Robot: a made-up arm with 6 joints. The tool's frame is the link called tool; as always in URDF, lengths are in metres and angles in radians. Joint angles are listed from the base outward. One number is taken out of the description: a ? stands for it. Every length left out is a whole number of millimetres.
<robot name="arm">
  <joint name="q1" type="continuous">
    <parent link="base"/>
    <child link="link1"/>
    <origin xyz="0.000 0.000 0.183"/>
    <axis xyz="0 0 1"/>
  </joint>
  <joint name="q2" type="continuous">
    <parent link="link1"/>
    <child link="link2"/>
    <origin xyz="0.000 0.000 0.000"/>
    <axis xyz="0 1 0"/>
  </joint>
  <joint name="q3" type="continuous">
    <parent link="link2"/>
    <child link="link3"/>
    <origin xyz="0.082 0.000 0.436"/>
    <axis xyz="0 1 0"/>
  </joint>
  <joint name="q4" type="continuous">
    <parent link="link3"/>
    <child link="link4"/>
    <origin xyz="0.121 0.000 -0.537"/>
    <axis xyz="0 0 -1"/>
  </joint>
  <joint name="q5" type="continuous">
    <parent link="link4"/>
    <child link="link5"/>
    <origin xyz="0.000 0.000 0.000"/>
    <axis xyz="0 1 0"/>
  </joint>
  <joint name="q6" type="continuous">
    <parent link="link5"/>
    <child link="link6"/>
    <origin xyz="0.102 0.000 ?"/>
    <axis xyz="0 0 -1"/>
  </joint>
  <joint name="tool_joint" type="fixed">
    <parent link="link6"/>
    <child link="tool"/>
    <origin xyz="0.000 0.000 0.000" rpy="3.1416 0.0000 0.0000"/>
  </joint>
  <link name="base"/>
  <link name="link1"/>
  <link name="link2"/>
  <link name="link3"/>
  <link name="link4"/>
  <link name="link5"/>
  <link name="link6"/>
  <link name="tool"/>
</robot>
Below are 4 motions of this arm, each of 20 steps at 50 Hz.
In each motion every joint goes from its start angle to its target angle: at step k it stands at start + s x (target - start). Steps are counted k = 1, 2, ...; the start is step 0. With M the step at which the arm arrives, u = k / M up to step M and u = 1 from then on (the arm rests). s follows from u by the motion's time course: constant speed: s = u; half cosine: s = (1 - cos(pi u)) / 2; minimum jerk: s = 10 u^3 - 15 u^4 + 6 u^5.
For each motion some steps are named. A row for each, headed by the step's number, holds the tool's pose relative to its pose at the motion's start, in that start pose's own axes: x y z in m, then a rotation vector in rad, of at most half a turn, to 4 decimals.
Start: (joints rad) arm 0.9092 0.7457 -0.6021 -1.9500 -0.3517 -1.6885
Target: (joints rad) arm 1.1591 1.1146 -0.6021 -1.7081 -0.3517 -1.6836
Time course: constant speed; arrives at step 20
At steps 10, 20:
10: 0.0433 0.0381 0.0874 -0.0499 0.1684 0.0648
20: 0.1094 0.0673 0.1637 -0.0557 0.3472 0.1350

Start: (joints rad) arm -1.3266 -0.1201 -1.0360 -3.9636 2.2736 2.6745
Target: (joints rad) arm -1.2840 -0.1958 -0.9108 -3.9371 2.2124 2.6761
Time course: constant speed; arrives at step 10
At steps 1, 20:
1: 0.0034 -0.0031 0.0003 -0.0012 -0.0081 0.0044
20: 0.0357 -0.0304 0.0018 -0.0102 -0.0807 0.0452

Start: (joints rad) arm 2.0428 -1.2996 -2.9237 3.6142 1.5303 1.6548
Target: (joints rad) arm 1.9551 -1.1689 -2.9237 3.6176 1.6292 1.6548
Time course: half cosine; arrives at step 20
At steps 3, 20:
3: 0.0009 -0.0017 -0.0085 0.0030 0.0018 0.0004
20: 0.0135 -0.0201 -0.1563 0.0548 0.0383 0.0071

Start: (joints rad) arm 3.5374 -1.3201 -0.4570 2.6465 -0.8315 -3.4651
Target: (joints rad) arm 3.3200 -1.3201 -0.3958 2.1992 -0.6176 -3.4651
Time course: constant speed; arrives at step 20
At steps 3, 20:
3: -0.0060 0.0117 0.0054 -0.0683 -0.0144 -0.0338
20: -0.0366 0.0769 0.0177 -0.3966 -0.1110 -0.2806

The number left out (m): -0.130
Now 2 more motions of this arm.
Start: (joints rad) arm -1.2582 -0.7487 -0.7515 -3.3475 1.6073 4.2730
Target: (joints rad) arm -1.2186 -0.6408 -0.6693 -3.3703 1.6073 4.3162
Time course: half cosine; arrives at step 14
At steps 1, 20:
1: -0.0009 0.0007 -0.0011 -0.0019 -0.0012 0.0015
20: -0.0681 0.0465 -0.0950 -0.1513 -0.0960 0.1233

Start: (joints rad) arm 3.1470 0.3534 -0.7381 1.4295 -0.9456 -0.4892
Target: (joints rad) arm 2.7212 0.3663 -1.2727 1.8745 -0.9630 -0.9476
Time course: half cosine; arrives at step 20
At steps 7, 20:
7: 0.0717 0.0120 0.0420 -0.1227 0.0034 0.1187
20: 0.2628 0.1076 0.1322 -0.3860 -0.0304 0.4408

